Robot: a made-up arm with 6 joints. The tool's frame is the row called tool. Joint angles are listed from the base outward.
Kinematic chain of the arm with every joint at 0, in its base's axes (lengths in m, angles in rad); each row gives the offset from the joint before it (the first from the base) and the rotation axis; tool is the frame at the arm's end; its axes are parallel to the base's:
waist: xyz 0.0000 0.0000 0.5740 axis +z
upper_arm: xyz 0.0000 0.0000 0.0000 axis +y
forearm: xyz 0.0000 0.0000 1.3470 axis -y
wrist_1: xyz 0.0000 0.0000 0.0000 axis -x
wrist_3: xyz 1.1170 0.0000 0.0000 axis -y
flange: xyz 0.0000 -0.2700 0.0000 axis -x
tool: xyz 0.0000 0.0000 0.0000
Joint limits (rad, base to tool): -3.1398..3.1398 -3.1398..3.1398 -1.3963..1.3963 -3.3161..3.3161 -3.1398..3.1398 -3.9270..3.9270
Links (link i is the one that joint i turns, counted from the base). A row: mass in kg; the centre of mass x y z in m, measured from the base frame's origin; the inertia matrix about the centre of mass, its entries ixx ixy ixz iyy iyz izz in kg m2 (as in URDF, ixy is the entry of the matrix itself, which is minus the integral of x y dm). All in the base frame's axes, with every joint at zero. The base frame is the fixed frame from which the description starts. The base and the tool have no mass.
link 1: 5.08; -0.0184 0.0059 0.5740; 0.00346 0 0 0.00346 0 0.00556
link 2: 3.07; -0.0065 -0.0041 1.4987; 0.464 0 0 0.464 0 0.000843
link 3: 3.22; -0.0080 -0.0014 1.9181; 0.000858 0 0 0.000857 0 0.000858
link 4: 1.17; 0.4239 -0.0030 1.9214; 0.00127 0 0 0.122 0 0.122
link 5: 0.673; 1.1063 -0.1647 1.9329; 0.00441 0 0 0.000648 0 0.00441
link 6: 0.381; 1.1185 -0.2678 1.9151; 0.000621 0 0 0.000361 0 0.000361
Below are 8 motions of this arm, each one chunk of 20 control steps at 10 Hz.
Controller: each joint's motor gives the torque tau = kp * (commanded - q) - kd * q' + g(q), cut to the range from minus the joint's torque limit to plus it. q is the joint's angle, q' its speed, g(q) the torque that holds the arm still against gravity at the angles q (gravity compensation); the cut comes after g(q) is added. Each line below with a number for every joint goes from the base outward.
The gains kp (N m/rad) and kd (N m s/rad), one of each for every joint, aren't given. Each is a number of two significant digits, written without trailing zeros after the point. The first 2 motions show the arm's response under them.
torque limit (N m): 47 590 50 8.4 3.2 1.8
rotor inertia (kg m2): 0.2 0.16 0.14 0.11 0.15 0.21
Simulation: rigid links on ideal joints. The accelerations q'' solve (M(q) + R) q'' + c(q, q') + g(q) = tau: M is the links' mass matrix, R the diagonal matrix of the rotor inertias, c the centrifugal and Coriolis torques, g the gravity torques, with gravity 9.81 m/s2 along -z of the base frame. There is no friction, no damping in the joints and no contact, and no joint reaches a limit. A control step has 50 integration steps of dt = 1/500 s. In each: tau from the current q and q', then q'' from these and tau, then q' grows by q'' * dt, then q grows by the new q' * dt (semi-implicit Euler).
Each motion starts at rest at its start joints. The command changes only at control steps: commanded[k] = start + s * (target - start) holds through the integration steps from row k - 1 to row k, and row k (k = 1, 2, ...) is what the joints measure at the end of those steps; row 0 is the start. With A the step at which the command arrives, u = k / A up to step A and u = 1 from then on. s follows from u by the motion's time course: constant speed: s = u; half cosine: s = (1 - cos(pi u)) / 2; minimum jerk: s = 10 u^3 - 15 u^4 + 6 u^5; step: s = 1 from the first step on.
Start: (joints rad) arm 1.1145 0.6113 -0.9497 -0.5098 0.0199 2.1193
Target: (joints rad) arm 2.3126 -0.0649 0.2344 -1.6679 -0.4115 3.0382
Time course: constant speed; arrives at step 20
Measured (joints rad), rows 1 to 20:
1: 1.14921 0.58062 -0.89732 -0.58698 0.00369 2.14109
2: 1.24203 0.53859 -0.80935 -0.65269 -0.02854 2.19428
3: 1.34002 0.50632 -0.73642 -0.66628 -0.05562 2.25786
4: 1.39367 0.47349 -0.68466 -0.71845 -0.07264 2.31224
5: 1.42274 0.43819 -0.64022 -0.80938 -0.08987 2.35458
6: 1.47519 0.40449 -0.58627 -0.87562 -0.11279 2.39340
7: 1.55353 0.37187 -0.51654 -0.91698 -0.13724 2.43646
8: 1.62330 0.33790 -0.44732 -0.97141 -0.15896 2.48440
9: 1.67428 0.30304 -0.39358 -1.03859 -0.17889 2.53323
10: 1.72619 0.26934 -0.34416 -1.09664 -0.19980 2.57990
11: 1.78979 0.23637 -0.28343 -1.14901 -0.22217 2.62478
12: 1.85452 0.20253 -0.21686 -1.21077 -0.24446 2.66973
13: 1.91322 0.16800 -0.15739 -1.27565 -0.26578 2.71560
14: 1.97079 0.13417 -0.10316 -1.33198 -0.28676 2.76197
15: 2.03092 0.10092 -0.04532 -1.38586 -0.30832 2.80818
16: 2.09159 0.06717 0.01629 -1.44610 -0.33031 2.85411
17: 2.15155 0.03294 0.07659 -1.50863 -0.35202 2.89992
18: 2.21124 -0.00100 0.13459 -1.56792 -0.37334 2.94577
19: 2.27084 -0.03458 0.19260 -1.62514 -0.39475 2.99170
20: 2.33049 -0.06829 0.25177 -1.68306 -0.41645 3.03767
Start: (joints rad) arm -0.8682 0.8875 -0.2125 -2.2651 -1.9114 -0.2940
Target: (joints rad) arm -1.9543 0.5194 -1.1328 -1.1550 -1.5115 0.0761
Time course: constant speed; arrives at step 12
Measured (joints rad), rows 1 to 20:
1: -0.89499 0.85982 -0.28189 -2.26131 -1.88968 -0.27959
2: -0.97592 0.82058 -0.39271 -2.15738 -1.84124 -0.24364
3: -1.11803 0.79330 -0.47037 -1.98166 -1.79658 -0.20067
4: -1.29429 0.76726 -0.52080 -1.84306 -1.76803 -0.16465
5: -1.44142 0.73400 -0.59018 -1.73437 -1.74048 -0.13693
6: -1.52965 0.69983 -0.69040 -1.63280 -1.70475 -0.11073
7: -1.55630 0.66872 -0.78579 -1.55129 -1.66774 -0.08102
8: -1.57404 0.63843 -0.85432 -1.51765 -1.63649 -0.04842
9: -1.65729 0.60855 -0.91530 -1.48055 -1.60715 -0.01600
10: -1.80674 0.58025 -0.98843 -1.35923 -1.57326 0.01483
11: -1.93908 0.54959 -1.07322 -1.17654 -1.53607 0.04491
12: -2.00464 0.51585 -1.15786 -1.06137 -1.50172 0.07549
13: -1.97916 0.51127 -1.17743 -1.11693 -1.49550 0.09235
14: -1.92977 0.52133 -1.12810 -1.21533 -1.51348 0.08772
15: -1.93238 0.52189 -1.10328 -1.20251 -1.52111 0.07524
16: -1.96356 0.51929 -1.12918 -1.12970 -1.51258 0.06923
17: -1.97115 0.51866 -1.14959 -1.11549 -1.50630 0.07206
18: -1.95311 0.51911 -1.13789 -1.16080 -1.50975 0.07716
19: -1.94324 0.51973 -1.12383 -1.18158 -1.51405 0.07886
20: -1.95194 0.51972 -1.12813 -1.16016 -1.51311 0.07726
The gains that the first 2 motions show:
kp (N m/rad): 650 3700 380 28 32 27
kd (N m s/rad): 14 140 8.1 0.96 0.95 1.4
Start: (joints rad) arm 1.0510 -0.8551 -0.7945 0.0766 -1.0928 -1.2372
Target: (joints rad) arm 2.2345 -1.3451 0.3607 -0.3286 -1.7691 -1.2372
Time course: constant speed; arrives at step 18
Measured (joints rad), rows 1 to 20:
1: 1.08222 -0.87913 -0.73877 0.00529 -1.12291 -1.23714
2: 1.16339 -0.91499 -0.64448 -0.02359 -1.17828 -1.23718
3: 1.26948 -0.94328 -0.57024 0.03427 -1.22173 -1.23733
4: 1.36317 -0.96810 -0.51242 0.04003 -1.25096 -1.23738
5: 1.42633 -0.99423 -0.45577 -0.03209 -1.28417 -1.23730
6: 1.46802 -1.02136 -0.39659 -0.09369 -1.32561 -1.23722
7: 1.51024 -1.04861 -0.33053 -0.10693 -1.36650 -1.23720
8: 1.56875 -1.07627 -0.25910 -0.10051 -1.40252 -1.23725
9: 1.64428 -1.10437 -0.19096 -0.10708 -1.43753 -1.23729
10: 1.72670 -1.13194 -0.12922 -0.13618 -1.47513 -1.23728
11: 1.80446 -1.15853 -0.06949 -0.17548 -1.51426 -1.23724
12: 1.87150 -1.18494 -0.00728 -0.20715 -1.55251 -1.23722
13: 1.92906 -1.21198 0.05830 -0.22586 -1.58954 -1.23725
14: 1.98319 -1.23957 0.12520 -0.23954 -1.62654 -1.23729
15: 2.04039 -1.26721 0.19100 -0.25746 -1.66408 -1.23729
16: 2.10426 -1.29458 0.25512 -0.28188 -1.70188 -1.23727
17: 2.17444 -1.32170 0.31866 -0.30847 -1.73957 -1.23725
18: 2.24769 -1.34880 0.38265 -0.33223 -1.77710 -1.23726
19: 2.30428 -1.35871 0.40377 -0.26855 -1.78323 -1.23695
20: 2.32634 -1.34997 0.37378 -0.22651 -1.76353 -1.23671

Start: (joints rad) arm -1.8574 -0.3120 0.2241 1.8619 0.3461 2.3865
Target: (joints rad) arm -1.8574 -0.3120 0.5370 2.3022 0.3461 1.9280
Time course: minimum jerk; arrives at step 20
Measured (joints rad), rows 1 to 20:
1: -1.85741 -0.31197 0.22441 1.86231 0.34610 2.38625
2: -1.85748 -0.31185 0.22663 1.86527 0.34609 2.38426
3: -1.85752 -0.31169 0.23278 1.87356 0.34607 2.37785
4: -1.85750 -0.31165 0.24385 1.88844 0.34605 2.36470
5: -1.85748 -0.31173 0.25975 1.90972 0.34606 2.34394
6: -1.85746 -0.31180 0.27991 1.93687 0.34607 2.31609
7: -1.85745 -0.31183 0.30373 1.96952 0.34608 2.28232
8: -1.85742 -0.31186 0.33052 2.00682 0.34607 2.24388
9: -1.85738 -0.31192 0.35939 2.04716 0.34607 2.20209
10: -1.85735 -0.31201 0.38916 2.08860 0.34608 2.15844
11: -1.85733 -0.31211 0.41856 2.12952 0.34611 2.11464
12: -1.85730 -0.31219 0.44640 2.16856 0.34613 2.07250
13: -1.85729 -0.31225 0.47161 2.20433 0.34614 2.03375
14: -1.85728 -0.31230 0.49333 2.23544 0.34615 1.99984
15: -1.85727 -0.31233 0.51088 2.26076 0.34616 1.97188
16: -1.85728 -0.31234 0.52389 2.27976 0.34617 1.95058
17: -1.85729 -0.31232 0.53232 2.29247 0.34617 1.93617
18: -1.85731 -0.31227 0.53660 2.29952 0.34616 1.92823
19: -1.85735 -0.31218 0.53767 2.30212 0.34614 1.92567
20: -1.85739 -0.31205 0.53707 2.30230 0.34611 1.92652

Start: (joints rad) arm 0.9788 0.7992 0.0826 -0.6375 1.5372 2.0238
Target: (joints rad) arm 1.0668 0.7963 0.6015 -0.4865 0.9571 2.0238
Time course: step
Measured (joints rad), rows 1 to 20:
1: 1.00140 0.80541 0.19346 -0.60948 1.43539 2.02403
2: 1.05212 0.81533 0.51627 -0.59301 1.13705 2.02368
3: 1.10641 0.79232 0.75171 -0.41109 0.78677 2.02218
4: 1.13594 0.76192 0.68108 -0.15834 0.62757 2.02350
5: 1.12187 0.78666 0.61859 -0.32129 0.67728 2.02631
6: 1.07854 0.80980 0.56178 -0.61762 0.92808 2.02558
7: 1.03732 0.81042 0.54200 -0.68816 1.12243 2.02268
8: 1.02003 0.80125 0.58880 -0.53462 1.11610 2.02165
9: 1.02821 0.79088 0.63360 -0.36967 0.94549 2.02297
10: 1.05311 0.78719 0.63524 -0.34882 0.86650 2.02497
11: 1.08052 0.79300 0.60832 -0.45127 0.94141 2.02552
12: 1.09730 0.80040 0.58269 -0.55692 1.00238 2.02425
13: 1.09786 0.80194 0.58092 -0.57948 0.97764 2.02279
14: 1.08388 0.79819 0.59857 -0.52232 0.93957 2.02253
15: 1.06284 0.79405 0.61330 -0.45242 0.94265 2.02341
16: 1.04546 0.79311 0.61312 -0.43099 0.96203 2.02441
17: 1.04030 0.79521 0.60311 -0.46015 0.96447 2.02465
18: 1.04915 0.79762 0.59478 -0.49711 0.95558 2.02413
19: 1.06633 0.79816 0.59507 -0.50926 0.95320 2.02351
20: 1.08211 0.79689 0.60112 -0.49877 0.95763 2.02334

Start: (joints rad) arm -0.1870 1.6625 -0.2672 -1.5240 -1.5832 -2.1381
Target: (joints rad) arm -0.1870 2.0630 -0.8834 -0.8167 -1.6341 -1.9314
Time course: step
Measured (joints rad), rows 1 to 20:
1: -0.18259 1.91386 -0.25248 -1.21933 -1.61448 -2.09049
2: -0.17852 2.18870 -0.35780 -0.57479 -1.65742 -1.96748
3: -0.18892 2.11252 -0.76731 -0.15836 -1.65436 -1.87618
4: -0.19691 2.02359 -1.09253 -0.29550 -1.63058 -1.86975
5: -0.19659 2.05291 -1.02063 -1.15158 -1.63346 -1.91859
6: -0.18944 2.07478 -0.83370 -1.62686 -1.64222 -1.95566
7: -0.18128 2.06518 -0.77769 -1.58565 -1.64178 -1.95370
8: -0.17793 2.06037 -0.89243 -1.02994 -1.63553 -1.93305
9: -0.18170 2.06228 -0.96620 -0.55386 -1.63215 -1.92183
10: -0.18898 2.06261 -0.85823 -0.68464 -1.63530 -1.92496
11: -0.19368 2.06390 -0.82477 -0.84648 -1.63272 -1.93172
12: -0.19282 2.06358 -0.89653 -0.83606 -1.63147 -1.93450
13: -0.18815 2.06235 -0.92293 -0.84253 -1.63584 -1.93358
14: -0.18346 2.06254 -0.88417 -0.85746 -1.63773 -1.93155
15: -0.18193 2.06346 -0.86217 -0.80638 -1.63381 -1.93030
16: -0.18414 2.06322 -0.87699 -0.76616 -1.63089 -1.93044
17: -0.18802 2.06277 -0.89064 -0.80342 -1.63311 -1.93134
18: -0.19059 2.06289 -0.88905 -0.84917 -1.63605 -1.93192
19: -0.19023 2.06310 -0.88348 -0.83969 -1.63556 -1.93179
20: -0.18769 2.06305 -0.88113 -0.80619 -1.63344 -1.93138

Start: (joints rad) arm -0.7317 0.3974 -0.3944 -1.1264 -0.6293 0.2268
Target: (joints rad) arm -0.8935 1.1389 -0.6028 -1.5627 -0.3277 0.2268
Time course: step
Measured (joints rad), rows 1 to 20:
1: -0.79233 0.65742 -0.44371 -1.34038 -0.50961 0.22576
2: -0.87411 1.24942 -0.44512 -1.61573 -0.26087 0.22395
3: -0.93626 1.50262 -0.54885 -1.65463 -0.20911 0.22362
4: -0.96744 1.34154 -0.70504 -1.53974 -0.33767 0.22635
5: -0.95584 1.05162 -0.61487 -1.48657 -0.39590 0.22964
6: -0.90939 1.09016 -0.49973 -1.49844 -0.32993 0.22839
7: -0.86299 1.16937 -0.56143 -1.56075 -0.29239 0.22501
8: -0.83970 1.15107 -0.66582 -1.61925 -0.32198 0.22483
9: -0.84976 1.12906 -0.64367 -1.60962 -0.34415 0.22737
10: -0.88349 1.13695 -0.57005 -1.56843 -0.33295 0.22850
11: -0.91818 1.14168 -0.56865 -1.53815 -0.32057 0.22709
12: -0.93449 1.13899 -0.61610 -1.53187 -0.32427 0.22579
13: -0.92514 1.13837 -0.62756 -1.54788 -0.33106 0.22625
14: -0.89861 1.13921 -0.59969 -1.56386 -0.33033 0.22719
15: -0.87263 1.13901 -0.58588 -1.57068 -0.32655 0.22720
16: -0.86218 1.13864 -0.60066 -1.57579 -0.32590 0.22669
17: -0.87132 1.13896 -0.61303 -1.57748 -0.32756 0.22660
18: -0.89207 1.13913 -0.60636 -1.56978 -0.32835 0.22688
19: -0.91076 1.13891 -0.59685 -1.55597 -0.32794 0.22695
20: -0.91696 1.13876 -0.59907 -1.54652 -0.32768 0.22674

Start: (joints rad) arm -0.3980 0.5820 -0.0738 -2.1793 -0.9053 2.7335
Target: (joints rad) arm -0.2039 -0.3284 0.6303 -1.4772 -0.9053 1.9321
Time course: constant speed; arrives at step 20
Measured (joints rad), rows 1 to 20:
1: -0.39183 0.54602 -0.06011 -2.12527 -0.90670 2.71420
2: -0.37816 0.48613 -0.00122 -2.05711 -0.90605 2.66744
3: -0.36525 0.43541 0.06596 -2.05890 -0.90476 2.61260
4: -0.35409 0.39209 0.09408 -2.07638 -0.90556 2.56618
5: -0.34194 0.34944 0.10606 -2.02811 -0.90618 2.52911
6: -0.33332 0.30537 0.13713 -1.94987 -0.90545 2.49418
7: -0.32998 0.25895 0.18397 -1.90654 -0.90510 2.45618
8: -0.32212 0.21161 0.22654 -1.88654 -0.90554 2.41502
9: -0.30642 0.16577 0.25832 -1.86267 -0.90575 2.37314
10: -0.29384 0.12143 0.28773 -1.83498 -0.90560 2.33228
11: -0.28780 0.07664 0.32239 -1.79694 -0.90552 2.29255
12: -0.28000 0.03066 0.36065 -1.74769 -0.90554 2.25318
13: -0.26930 -0.01552 0.39752 -1.70904 -0.90556 2.21349
14: -0.25907 -0.06104 0.43192 -1.68387 -0.90556 2.17329
15: -0.24918 -0.10618 0.46574 -1.65465 -0.90557 2.13290
16: -0.23986 -0.15151 0.50062 -1.61664 -0.90560 2.09266
17: -0.23057 -0.19715 0.53653 -1.57659 -0.90560 2.05266
18: -0.22086 -0.24286 0.57239 -1.54075 -0.90557 2.01275
19: -0.21106 -0.28843 0.60754 -1.50821 -0.90556 1.97275
20: -0.20137 -0.33385 0.64227 -1.47467 -0.90558 1.93263

